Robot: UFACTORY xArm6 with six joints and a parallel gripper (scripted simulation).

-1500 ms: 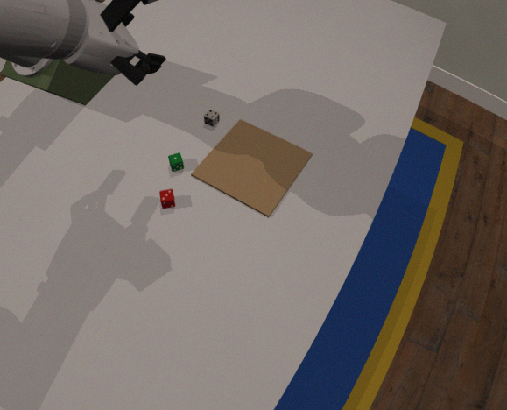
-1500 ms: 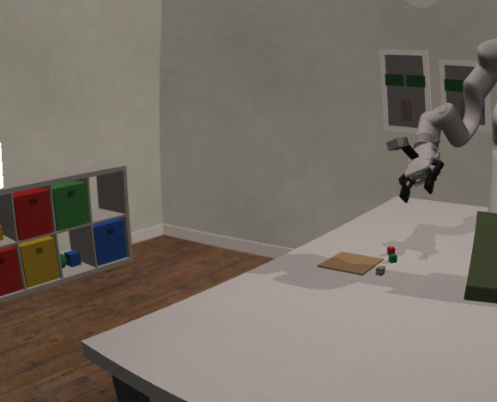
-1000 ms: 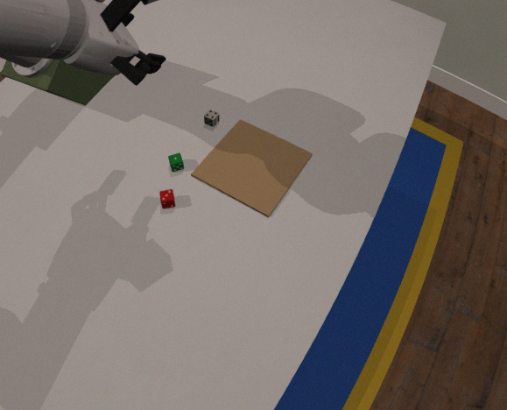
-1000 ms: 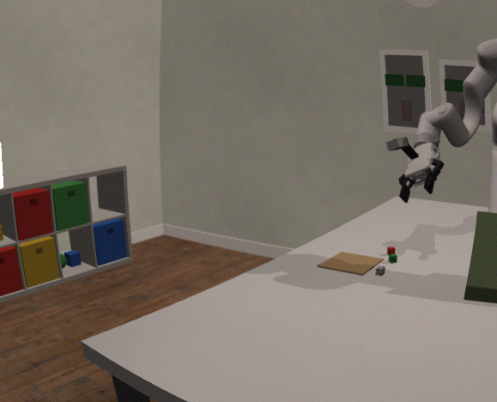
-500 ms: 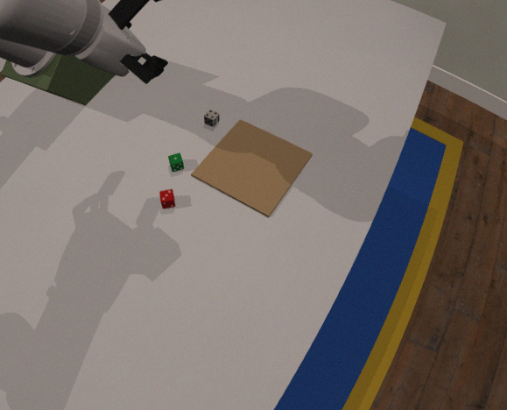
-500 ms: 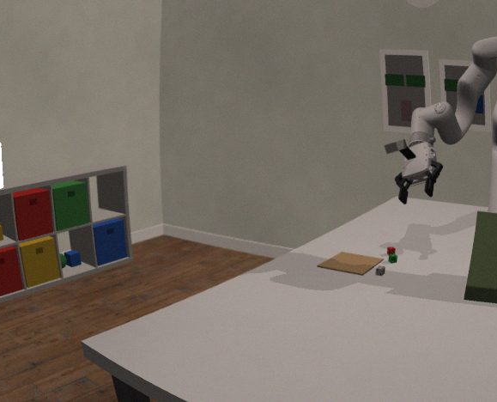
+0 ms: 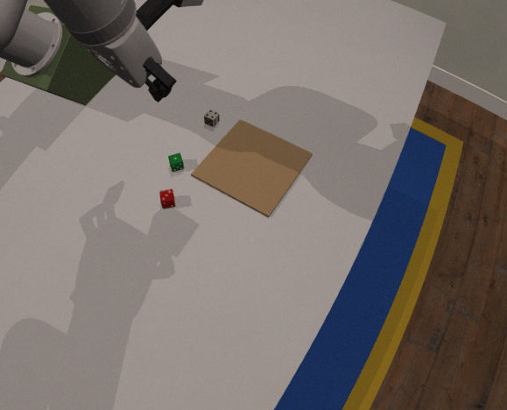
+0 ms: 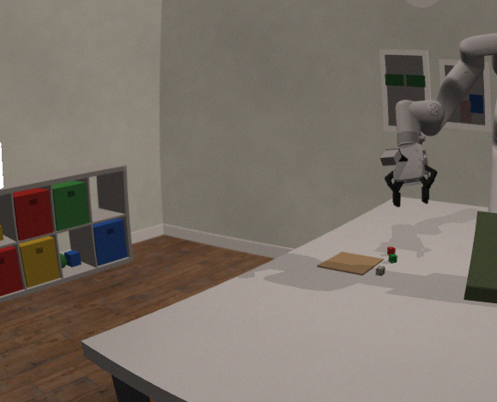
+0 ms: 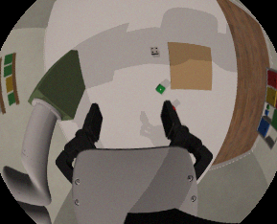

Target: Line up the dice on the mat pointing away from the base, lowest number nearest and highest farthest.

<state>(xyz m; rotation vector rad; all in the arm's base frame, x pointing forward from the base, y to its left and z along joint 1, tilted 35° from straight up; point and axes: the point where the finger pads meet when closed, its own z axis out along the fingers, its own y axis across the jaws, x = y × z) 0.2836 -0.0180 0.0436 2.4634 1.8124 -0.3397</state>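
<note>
Now: hand 70 mm short of the red die, 70 mm to the left of it and 170 mm above it. Round my hand: tan mat: 150 mm ahead, 50 mm to the left, 180 mm below; green die: 40 mm ahead, 10 mm to the right, 170 mm below; white die: 50 mm ahead, 100 mm to the left, 170 mm below.
</note>
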